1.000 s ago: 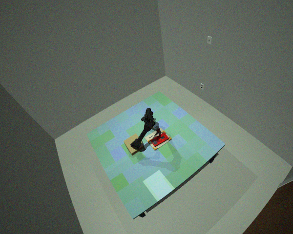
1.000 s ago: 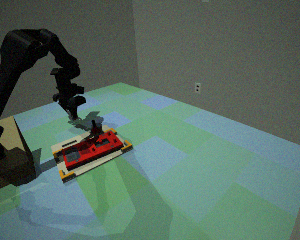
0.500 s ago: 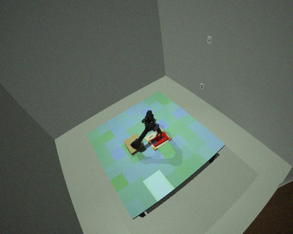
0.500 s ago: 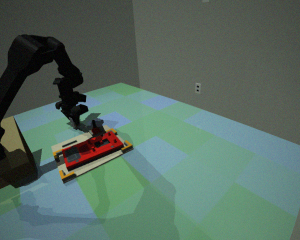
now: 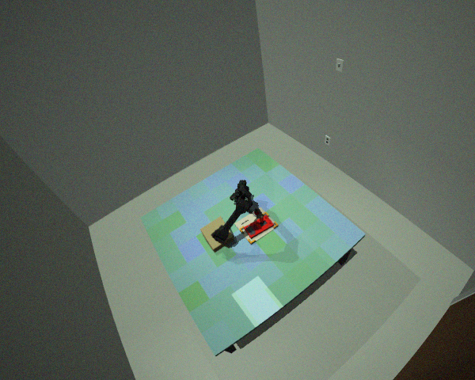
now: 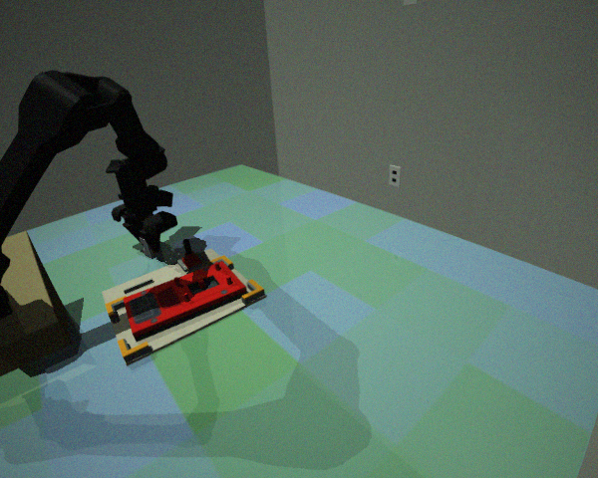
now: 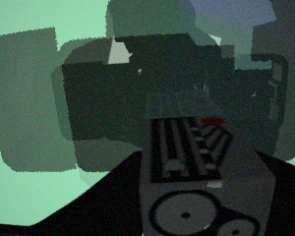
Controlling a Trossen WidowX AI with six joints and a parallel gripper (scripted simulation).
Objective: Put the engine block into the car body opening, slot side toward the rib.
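Right now the engine block is 10 mm above my gripper tip.
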